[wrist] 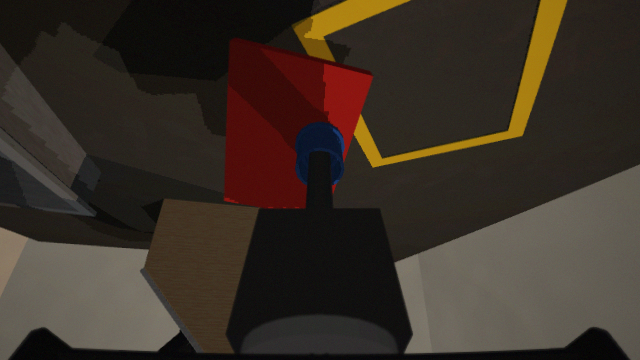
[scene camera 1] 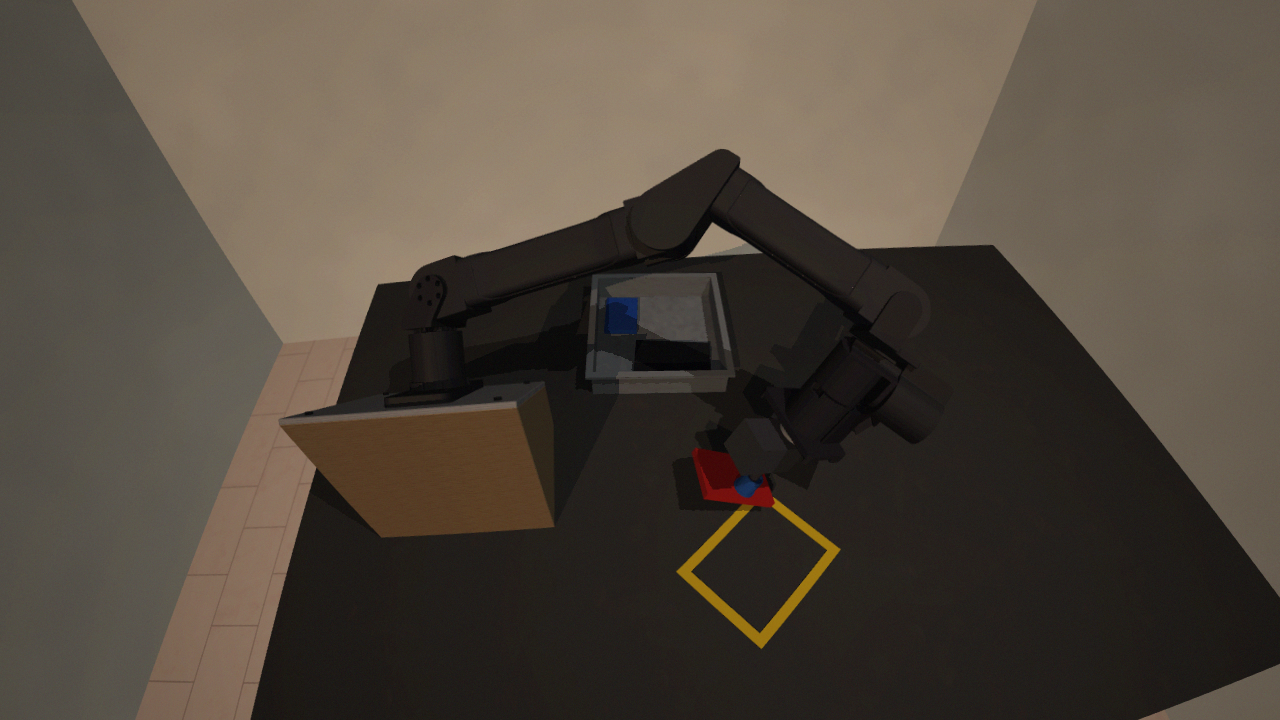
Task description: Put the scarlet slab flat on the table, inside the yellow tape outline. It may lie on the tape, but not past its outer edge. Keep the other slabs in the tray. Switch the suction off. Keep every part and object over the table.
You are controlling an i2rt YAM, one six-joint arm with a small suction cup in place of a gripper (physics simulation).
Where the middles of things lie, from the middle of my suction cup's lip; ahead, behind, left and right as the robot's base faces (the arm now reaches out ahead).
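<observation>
Suction cup 8 cm left of yellow tape outline (scene camera 1: 760, 639), 1 cm short of it, 6 cm above it. From my suction cup: black slab (scene camera 1: 650, 355) 26 cm to the left, 5 cm behind, 5 cm below; grey tray (scene camera 1: 686, 307) 32 cm to the left, 6 cm behind, 3 cm below; scarlet slab (scene camera 1: 716, 471) 2 cm to the left, 1 cm behind, 1 cm below.
</observation>
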